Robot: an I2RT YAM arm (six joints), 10 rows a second.
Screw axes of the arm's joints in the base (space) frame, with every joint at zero. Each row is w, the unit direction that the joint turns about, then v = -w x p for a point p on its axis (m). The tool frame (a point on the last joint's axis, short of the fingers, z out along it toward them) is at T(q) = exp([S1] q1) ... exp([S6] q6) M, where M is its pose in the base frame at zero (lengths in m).
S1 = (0, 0, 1, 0, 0, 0)
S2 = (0, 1, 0, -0.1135, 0, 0.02)
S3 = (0, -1, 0, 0.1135, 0, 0.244)
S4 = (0, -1, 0, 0.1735, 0, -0.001)
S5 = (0, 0, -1, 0, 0.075, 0)
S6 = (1, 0, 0, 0, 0.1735, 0)
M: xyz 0.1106 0 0.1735 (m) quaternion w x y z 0.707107 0 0.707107 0
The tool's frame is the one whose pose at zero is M.
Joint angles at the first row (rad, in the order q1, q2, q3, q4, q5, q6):
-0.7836, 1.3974, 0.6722, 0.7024, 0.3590, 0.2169
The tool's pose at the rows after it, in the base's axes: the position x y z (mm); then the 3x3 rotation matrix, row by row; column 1 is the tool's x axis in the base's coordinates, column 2 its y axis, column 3 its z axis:
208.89 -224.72 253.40; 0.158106 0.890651 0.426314; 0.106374 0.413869 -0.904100; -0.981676 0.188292 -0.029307
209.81 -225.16 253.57; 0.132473 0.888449 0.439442; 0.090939 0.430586 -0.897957; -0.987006 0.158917 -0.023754
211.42 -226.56 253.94; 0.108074 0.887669 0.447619; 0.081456 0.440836 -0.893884; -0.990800 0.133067 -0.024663
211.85 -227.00 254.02; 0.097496 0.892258 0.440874; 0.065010 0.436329 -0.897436; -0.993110 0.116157 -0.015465
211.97 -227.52 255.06; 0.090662 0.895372 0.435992; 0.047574 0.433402 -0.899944; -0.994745 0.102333 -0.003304
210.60 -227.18 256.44; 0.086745 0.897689 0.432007; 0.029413 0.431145 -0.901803; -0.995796 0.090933 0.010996
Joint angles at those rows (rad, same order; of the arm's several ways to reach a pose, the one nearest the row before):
-0.7823, 1.4022, 0.6796, 0.6913, 0.3477, 0.2001
-0.7829, 1.4065, 0.6810, 0.7004, 0.3327, 0.1678
-0.7835, 1.4140, 0.6891, 0.6988, 0.3230, 0.1418
-0.7826, 1.4189, 0.6889, 0.7137, 0.3315, 0.1218
-0.7829, 1.4218, 0.6897, 0.7286, 0.3367, 0.1037
-0.7850, 1.4175, 0.6851, 0.7441, 0.3390, 0.0872

